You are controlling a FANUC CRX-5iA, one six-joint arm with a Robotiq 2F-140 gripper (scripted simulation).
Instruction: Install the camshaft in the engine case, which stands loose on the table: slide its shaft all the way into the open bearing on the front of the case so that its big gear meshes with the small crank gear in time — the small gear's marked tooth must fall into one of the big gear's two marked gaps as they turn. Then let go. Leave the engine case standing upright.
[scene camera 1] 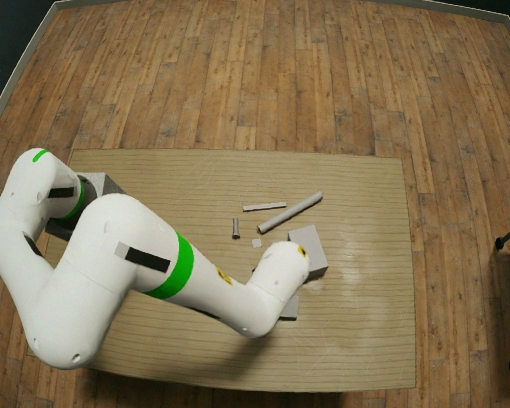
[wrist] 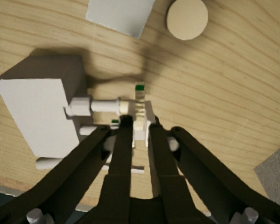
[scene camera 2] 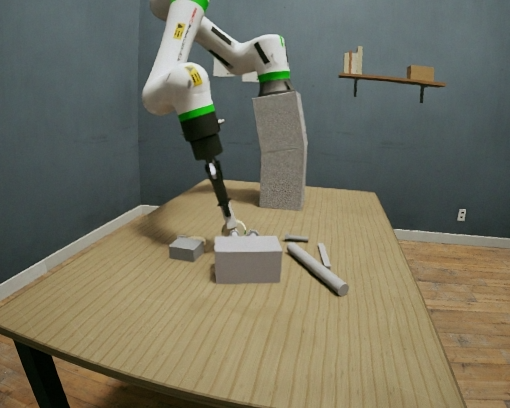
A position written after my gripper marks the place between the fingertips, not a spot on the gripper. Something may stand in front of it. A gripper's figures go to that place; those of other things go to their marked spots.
Labels:
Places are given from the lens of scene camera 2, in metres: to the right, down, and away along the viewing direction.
my gripper (scene camera 2: 232, 225): -0.06, 0.06, 0.92
small grey block (scene camera 2: 186, 249): -0.18, 0.12, 0.86
engine case (scene camera 2: 249, 259): -0.01, 0.12, 0.75
The marked spots on the small grey block and the engine case are 0.20 m apart.

